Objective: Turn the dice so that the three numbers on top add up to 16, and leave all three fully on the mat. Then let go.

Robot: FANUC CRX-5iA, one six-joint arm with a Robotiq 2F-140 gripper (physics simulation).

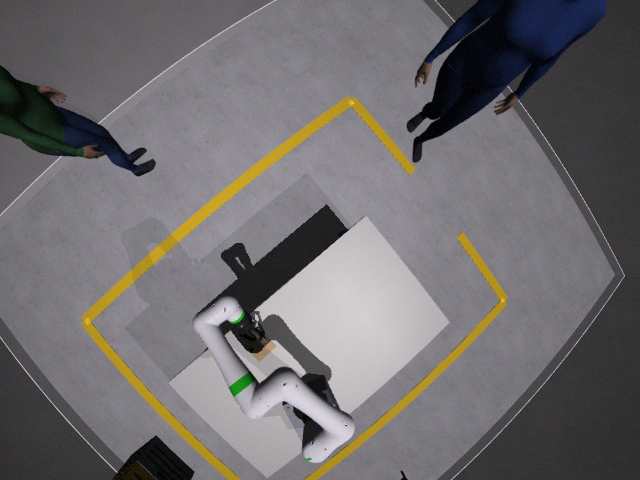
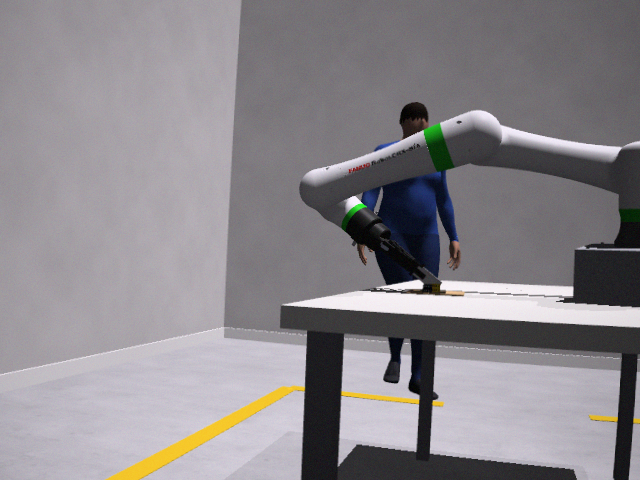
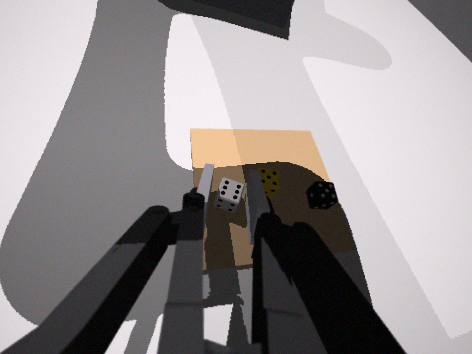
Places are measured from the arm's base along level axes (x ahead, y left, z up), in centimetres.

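Where they show: gripper, between the fingertips: point(image 1: 263, 342) point(image 2: 436, 286) point(image 3: 229, 181).
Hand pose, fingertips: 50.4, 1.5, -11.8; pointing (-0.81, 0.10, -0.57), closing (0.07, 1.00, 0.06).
Note:
Things, the pixels of their top centre, and the offset from my fingertips, as dx, dy, dz. Level surfaces: height alone.
- orange mat, centre of its top: point(image 3: 268, 184) point(image 2: 436, 291) point(image 1: 259, 346) -0.8, +4.0, -1.3
- white die, centre of its top: point(image 3: 231, 189) +1.2, +0.0, +0.7
- yellow die, centre of its top: point(image 3: 269, 177) -0.4, +3.3, +0.7
- black die, centre of its top: point(image 3: 327, 190) +0.4, +8.8, +0.7
- white table, height of its surface: dz -1.8
The orange mat point(image 1: 265, 352) point(image 2: 455, 292) point(image 3: 212, 146) lies on the table. My gripper point(image 1: 265, 341) point(image 2: 434, 282) point(image 3: 229, 181) reaches down at a slant to the mat; its fingers are apart and grip nothing. The white die point(image 3: 231, 191) sits between the open fingers, slightly turned; its brighter face shows six pips, and a darker face shows below. The yellow die point(image 3: 270, 182) is just beyond the right finger, which partly hides it; several pips show. The black die point(image 3: 321, 195) is farther right, near the mat's right edge, in shadow; its pips are hard to read.
The white table point(image 1: 356, 310) point(image 2: 351, 310) carries the dark robot base point(image 2: 604, 273) point(image 3: 240, 15). Two people, one in blue point(image 1: 537, 31) point(image 2: 413, 206) and one in green point(image 1: 31, 118), stand outside the yellow floor line point(image 1: 258, 170). The arm's shadow falls across the table and mat.

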